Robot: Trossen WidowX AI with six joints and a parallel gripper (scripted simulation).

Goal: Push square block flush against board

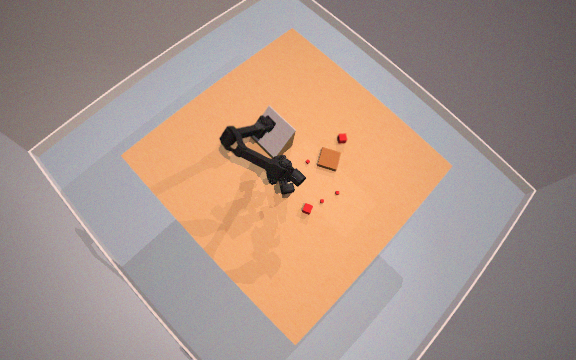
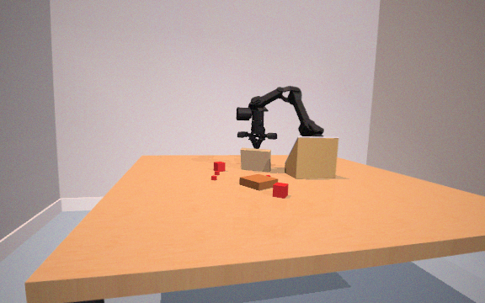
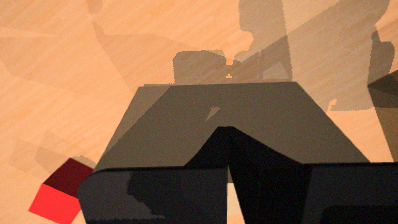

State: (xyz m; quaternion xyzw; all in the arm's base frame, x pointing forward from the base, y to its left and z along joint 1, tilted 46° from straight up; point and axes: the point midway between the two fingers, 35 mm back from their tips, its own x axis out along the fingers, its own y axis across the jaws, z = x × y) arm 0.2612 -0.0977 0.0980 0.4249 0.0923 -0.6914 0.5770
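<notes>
Now: gripper tip 30 mm above the pale flat board, 10 mm to the right of it and 10 mm short of it. Round my gripper tip: square block: 290 mm to the left, 70 mm below, 60 mm ahead.
</notes>
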